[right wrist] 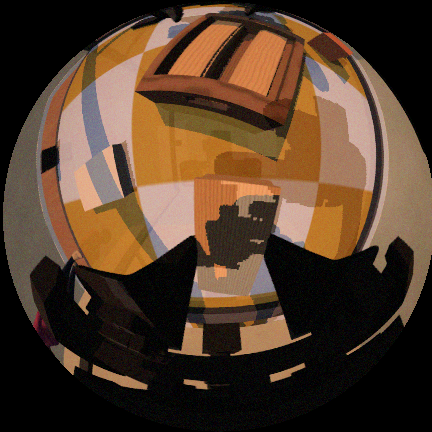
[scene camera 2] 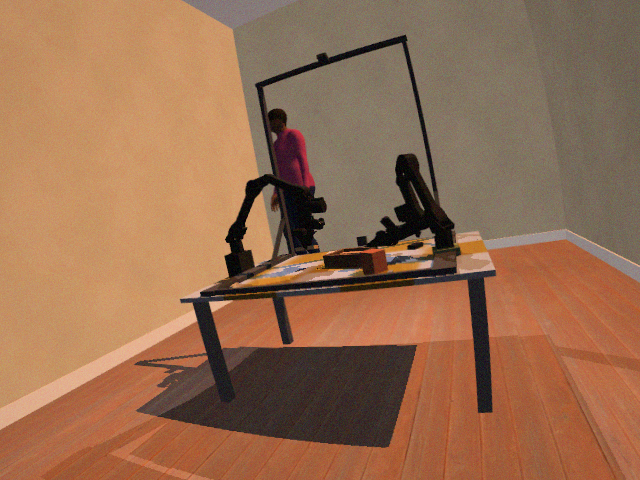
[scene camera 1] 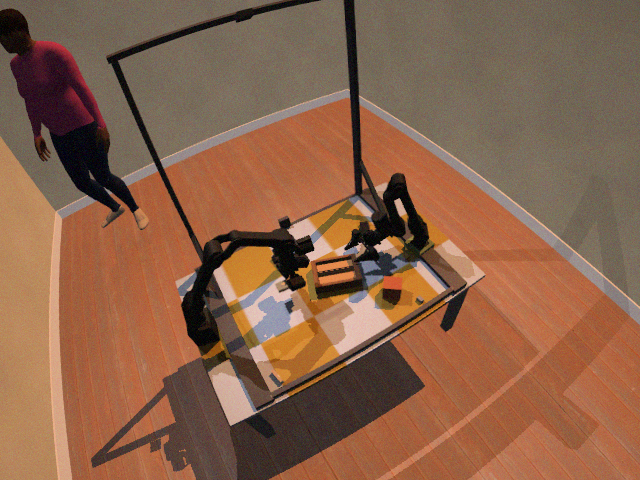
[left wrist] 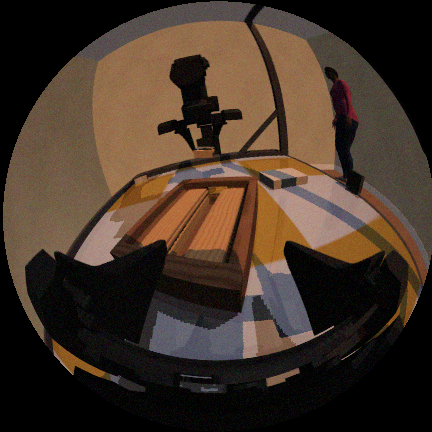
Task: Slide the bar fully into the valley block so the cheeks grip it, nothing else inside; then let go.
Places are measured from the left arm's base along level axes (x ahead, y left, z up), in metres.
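Pixels of known places: left gripper, between the fingertips: (scene camera 2: 370, 245) (scene camera 1: 349, 255) (left wrist: 227, 247); right gripper, between the fingertips: (right wrist: 229, 239) (scene camera 2: 308, 248) (left wrist: 205, 151); left arm's base, origin of its link: (scene camera 2: 445, 246) (scene camera 1: 419, 242); right arm's base, origin of its link: (right wrist: 219, 352) (scene camera 2: 237, 252) (scene camera 1: 197, 320) (left wrist: 207, 136).
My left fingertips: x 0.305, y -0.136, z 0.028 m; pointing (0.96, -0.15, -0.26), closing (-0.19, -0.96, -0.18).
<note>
For each thing: its top centre in the pictures, then the offset to it from my left fingertips.
- bar, centre of its top: (right wrist: 231, 260) (left wrist: 203, 146) (scene camera 1: 287, 282) (scene camera 2: 306, 245) dx +0.292, dy -0.026, dz +0.041 m
- valley block, centre of its top: (left wrist: 195, 204) (right wrist: 238, 38) (scene camera 1: 335, 269) (scene camera 2: 350, 251) dx +0.088, dy +0.018, dz -0.007 m
- red block, centre of its top: (scene camera 2: 371, 250) (scene camera 1: 392, 282) dx -0.036, dy +0.234, dz +0.016 m
- pale block, centre of its top: (right wrist: 93, 182) (left wrist: 283, 172) dx +0.217, dy -0.201, dz -0.038 m
- small grey piece, centre of its top: (scene camera 1: 420, 298) dx -0.100, dy +0.340, dz -0.042 m
The bar (scene camera 1: 281, 285) (scene camera 2: 312, 249) (left wrist: 204, 153) (right wrist: 235, 215) is pale wood. My right gripper (scene camera 1: 289, 283) (left wrist: 205, 151) (right wrist: 229, 239) is shut on it and holds it above the table, left of the valley block in scene camera 1. The valley block (scene camera 1: 338, 290) (scene camera 2: 338, 260) (left wrist: 251, 225) (right wrist: 210, 90) is a dark brown frame with two lighter wooden cheeks and a narrow groove between them. No object shows in the groove. My left gripper (scene camera 1: 357, 250) (scene camera 2: 369, 243) (left wrist: 227, 247) is open and empty at the opposite end of the block; its fingers overlap the block's near corner in its wrist view.
A red block (scene camera 1: 391, 288) (scene camera 2: 379, 260) (right wrist: 327, 46) stands right and in front of the valley block in scene camera 1. Another pale block (left wrist: 282, 178) (right wrist: 102, 175) lies on the checkered table to the side. A small grey piece (scene camera 1: 419, 300) lies near the front edge.
</note>
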